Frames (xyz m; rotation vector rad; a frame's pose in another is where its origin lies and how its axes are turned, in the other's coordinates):
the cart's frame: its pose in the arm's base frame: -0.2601 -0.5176 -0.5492 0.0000 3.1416 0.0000
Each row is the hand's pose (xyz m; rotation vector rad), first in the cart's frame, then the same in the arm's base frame.
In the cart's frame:
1: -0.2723 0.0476 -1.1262 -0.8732 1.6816 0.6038
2: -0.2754 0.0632 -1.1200 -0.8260 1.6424 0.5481
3: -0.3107 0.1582 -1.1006 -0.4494 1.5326 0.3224
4: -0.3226 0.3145 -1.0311 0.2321 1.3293 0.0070
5: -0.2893 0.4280 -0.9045 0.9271 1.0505 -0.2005
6: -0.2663 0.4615 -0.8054 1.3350 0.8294 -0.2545
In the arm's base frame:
1: 0.0122 -0.4700 0.5770 -0.5651 -1.2100 -0.8172
2: 0.0153 -0.4544 0.5708 -0.5209 -1.2786 -0.7850
3: 0.0506 -0.3594 0.5514 -0.3226 -1.5377 -0.4497
4: 0.0625 -0.2031 0.4819 -0.0075 -1.7989 0.2475
5: 0.0292 -0.0896 0.3553 0.2244 -1.8518 1.0377
6: 0.0062 -0.0561 0.2562 0.2928 -1.7928 1.5357

